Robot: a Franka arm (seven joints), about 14 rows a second.
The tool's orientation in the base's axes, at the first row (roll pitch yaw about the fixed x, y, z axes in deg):
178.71 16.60 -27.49
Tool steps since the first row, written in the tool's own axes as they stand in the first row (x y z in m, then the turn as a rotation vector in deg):
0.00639 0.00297 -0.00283 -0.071 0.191 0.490
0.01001 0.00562 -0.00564 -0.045 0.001 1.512
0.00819 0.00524 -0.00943 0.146 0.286 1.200
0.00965 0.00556 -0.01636 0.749 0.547 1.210
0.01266 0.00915 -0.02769 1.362 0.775 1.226
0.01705 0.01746 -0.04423 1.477 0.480 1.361
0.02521 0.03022 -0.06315 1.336 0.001 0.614
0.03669 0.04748 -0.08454 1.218 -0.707 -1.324
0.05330 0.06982 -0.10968 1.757 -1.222 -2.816
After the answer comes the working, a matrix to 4 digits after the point.
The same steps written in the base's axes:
0.00483 -0.00579 0.00095 -0.277 -0.084 -0.445
0.00744 -0.01006 0.00267 -0.438 0.188 -1.436
0.00706 -0.00934 0.00681 -0.323 -0.185 -1.185
0.00998 -0.01105 0.01304 0.068 -0.683 -1.361
0.01390 -0.01684 0.02311 0.481 -1.155 -1.547
0.01820 -0.02803 0.03788 0.678 -0.928 -1.716
0.02431 -0.04511 0.05395 0.973 -0.523 -0.970
0.03185 -0.06794 0.07154 1.707 -0.058 0.905
0.04242 -0.09798 0.09136 2.793 -0.005 2.170

The tool's axes in the first row as the columns of a matrix, in the base's axes (rounded; the answer above uses it unrounded):
0.8501 -0.4558 -0.2638
-0.4424 -0.8898 0.1119
-0.2857 0.0216 -0.9581

